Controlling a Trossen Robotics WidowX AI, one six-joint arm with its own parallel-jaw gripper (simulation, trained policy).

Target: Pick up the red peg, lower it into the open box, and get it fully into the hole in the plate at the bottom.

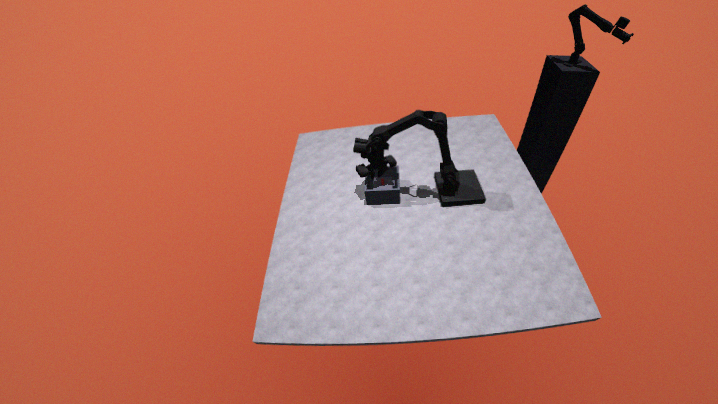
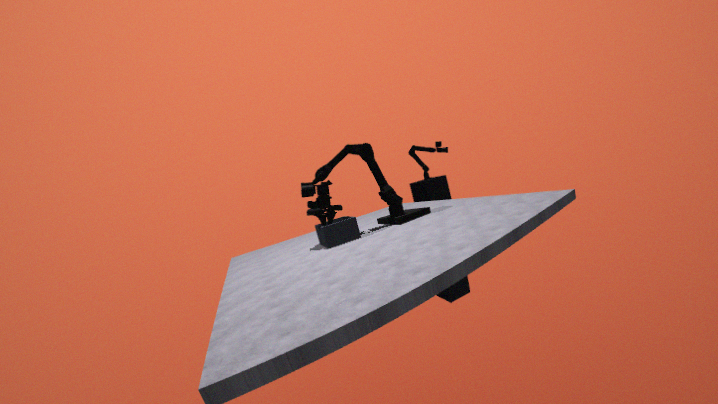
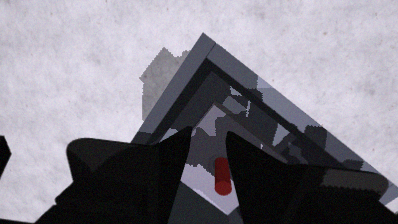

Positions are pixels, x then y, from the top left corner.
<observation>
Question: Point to a dark box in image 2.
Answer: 344, 229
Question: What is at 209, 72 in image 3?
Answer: A dark box.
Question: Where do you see a light plate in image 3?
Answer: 208, 139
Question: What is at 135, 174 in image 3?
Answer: My gripper.
</observation>
